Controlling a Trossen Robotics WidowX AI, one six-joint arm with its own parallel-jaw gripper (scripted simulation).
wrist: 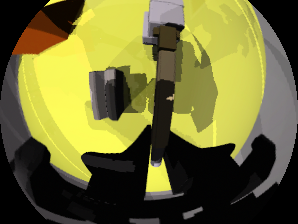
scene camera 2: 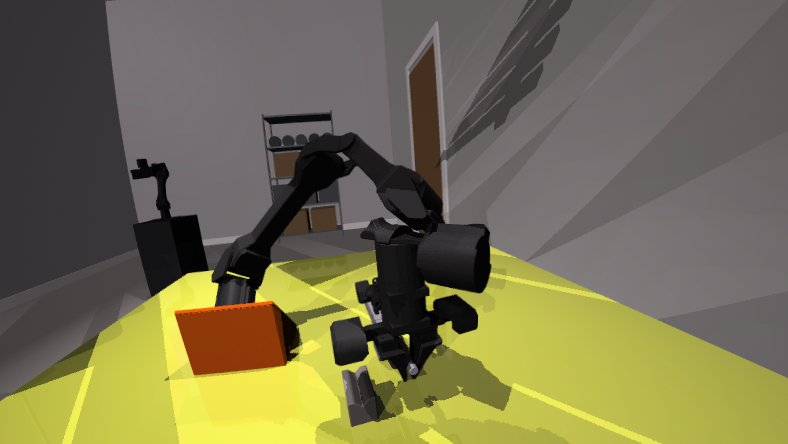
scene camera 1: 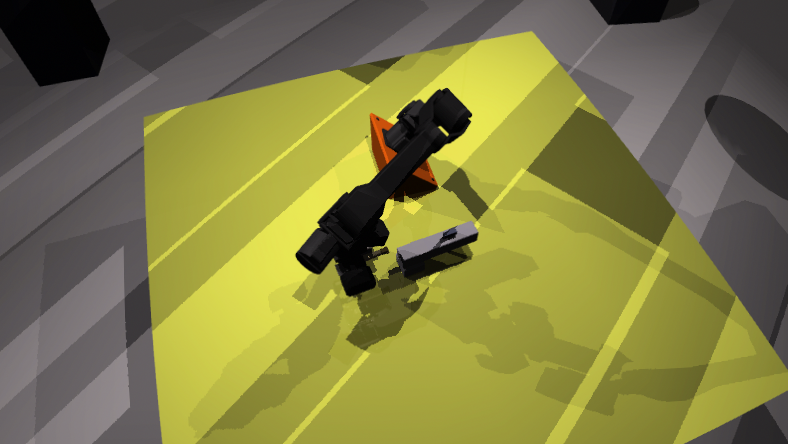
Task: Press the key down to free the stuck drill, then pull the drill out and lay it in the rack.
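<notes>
There's a drill, and my gripper is carrying it; you'd see that gripper in the wrist view and in scene camera 1 too. I can also see a grey v-grooved rack, and there's a grey housing block as well.
</notes>
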